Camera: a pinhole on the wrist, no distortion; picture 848 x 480 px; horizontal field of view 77.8 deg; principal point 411.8 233.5 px. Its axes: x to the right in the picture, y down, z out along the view. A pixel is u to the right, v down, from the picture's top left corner.
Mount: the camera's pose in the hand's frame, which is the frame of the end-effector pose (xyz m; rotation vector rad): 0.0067 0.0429 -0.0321 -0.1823 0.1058 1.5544
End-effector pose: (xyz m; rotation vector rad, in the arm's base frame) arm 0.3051 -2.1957 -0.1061 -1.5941 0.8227 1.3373
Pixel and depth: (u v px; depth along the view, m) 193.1 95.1 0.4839
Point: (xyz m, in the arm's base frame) 0.1927 -1.7187 -0.2174
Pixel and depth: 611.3 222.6 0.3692
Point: -0.0390 -2.0154 -0.1681
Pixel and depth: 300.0 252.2 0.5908
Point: 0.0434 -1.6869 -0.0913
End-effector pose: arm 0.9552 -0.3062 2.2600 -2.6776 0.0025 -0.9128
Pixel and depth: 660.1 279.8 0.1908
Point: 1.0396 -0.4228 2.0976
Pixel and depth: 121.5 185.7 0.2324
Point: 1.0945 -0.2046 2.1157
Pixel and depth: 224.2 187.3 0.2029
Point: 1.0751 -0.2632 2.1300
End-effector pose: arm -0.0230 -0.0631 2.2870 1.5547 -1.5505 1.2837
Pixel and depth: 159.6 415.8 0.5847
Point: 0.2585 -0.4828 1.8968
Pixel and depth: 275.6 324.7 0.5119
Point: 0.0941 -0.4655 2.0102
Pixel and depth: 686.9 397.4 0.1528
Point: -0.1385 -0.1582 2.1754
